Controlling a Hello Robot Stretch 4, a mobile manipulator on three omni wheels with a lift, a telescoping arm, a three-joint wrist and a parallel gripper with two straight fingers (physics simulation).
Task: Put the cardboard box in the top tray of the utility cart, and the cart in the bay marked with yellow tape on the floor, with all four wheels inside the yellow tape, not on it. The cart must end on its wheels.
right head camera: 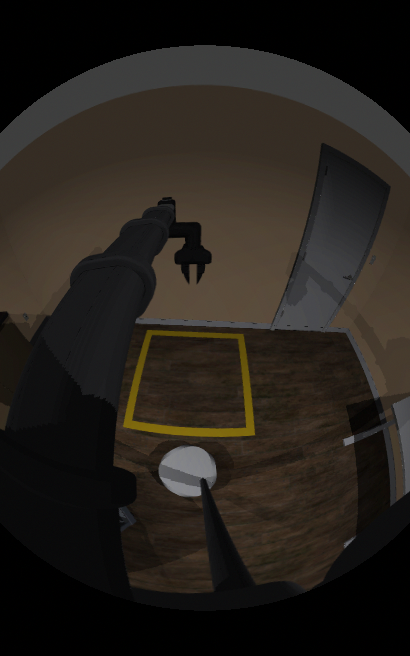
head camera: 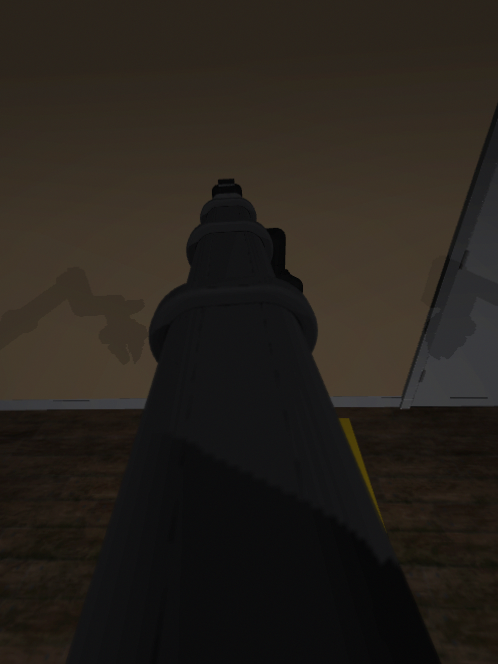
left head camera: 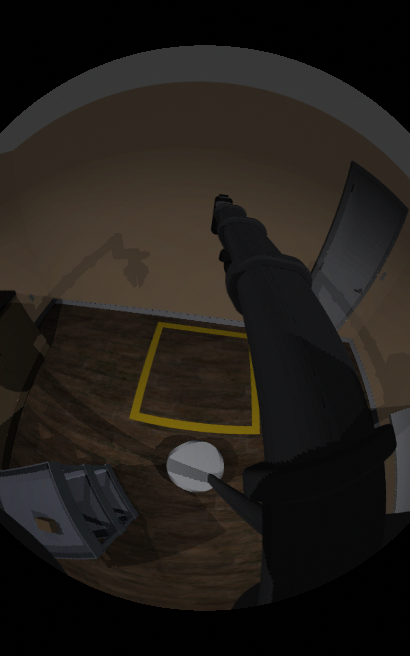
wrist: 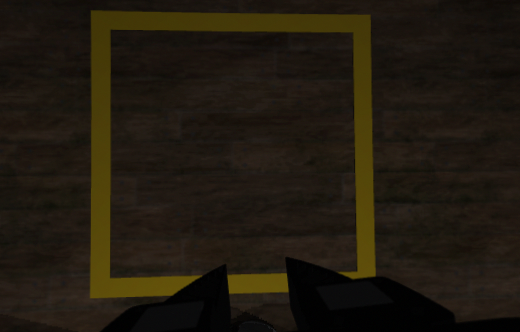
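Observation:
The grey utility cart [left head camera: 30, 492] [right head camera: 126, 517] stands upright at the lower left in the left head view; a small part of it shows in the right head view. The brown cardboard box [left head camera: 48, 524] lies in its top tray. The cart is outside the yellow tape square [head camera: 358, 455] [left head camera: 200, 428] [right head camera: 190, 431] [wrist: 100, 150], which is on the floor near the wall. Its wheels are hidden. My gripper [right head camera: 193, 282] [wrist: 258, 285] points down, fingers apart with nothing between them, high above the floor. In the wrist view its fingertips overlap the tape's lower side.
A white round disc [left head camera: 195, 457] [right head camera: 182, 457] shows in front of the tape's near side. A grey door [head camera: 466, 348] [left head camera: 360, 240] [right head camera: 345, 225] is in the far wall at the right. A cabinet [left head camera: 15, 345] stands at the left edge. A pale bar [right head camera: 365, 434] juts in at the right.

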